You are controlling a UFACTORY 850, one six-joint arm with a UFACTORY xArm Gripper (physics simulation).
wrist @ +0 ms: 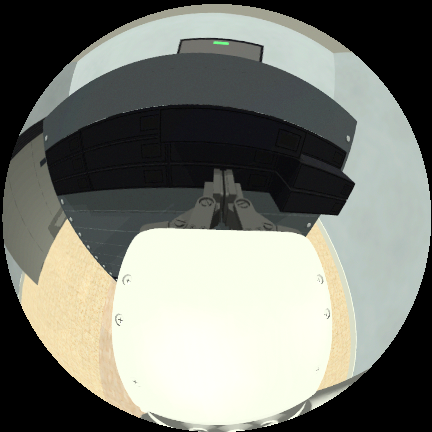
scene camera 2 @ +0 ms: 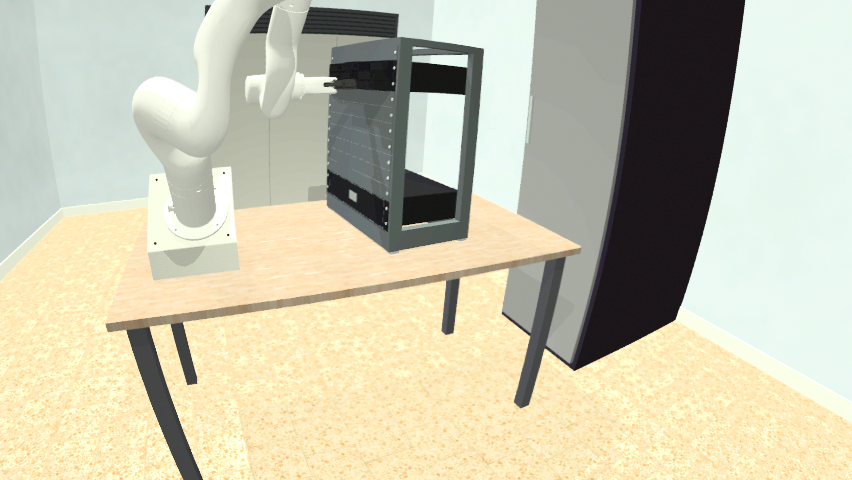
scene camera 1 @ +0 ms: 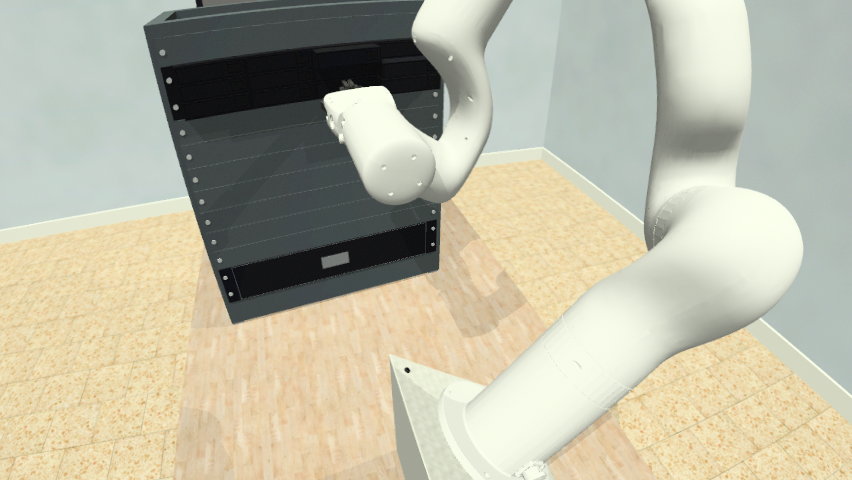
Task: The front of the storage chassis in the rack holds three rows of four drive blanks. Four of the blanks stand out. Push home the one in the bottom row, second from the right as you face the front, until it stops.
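The black storage chassis [scene camera 1: 208,89] [scene camera 2: 441,78] [wrist: 117,152] sits high in the grey rack. In the wrist view, the bottom-row blank second from the right [wrist: 192,176] looks roughly level with the blank above it; any small stand-out is hard to tell. The top-row blank in that column [wrist: 220,125] [scene camera 1: 345,57] stands out, as do the middle [wrist: 325,174] and bottom [wrist: 312,198] blanks of the rightmost column. My gripper [wrist: 221,182] [scene camera 1: 348,84] [scene camera 2: 355,84] is shut and empty, its tips before the bottom-row blank second from the right, partly hiding it. Contact cannot be told.
The rack [scene camera 1: 211,307] [scene camera 2: 400,149] stands on the wooden table [scene camera 2: 298,262]. Grey panels fill the rack below the chassis, with another black unit [scene camera 1: 280,271] [scene camera 2: 372,205] near the bottom. The protruding rightmost blanks stand close to the right of my fingers. A tall cabinet [scene camera 2: 572,178] stands behind the table.
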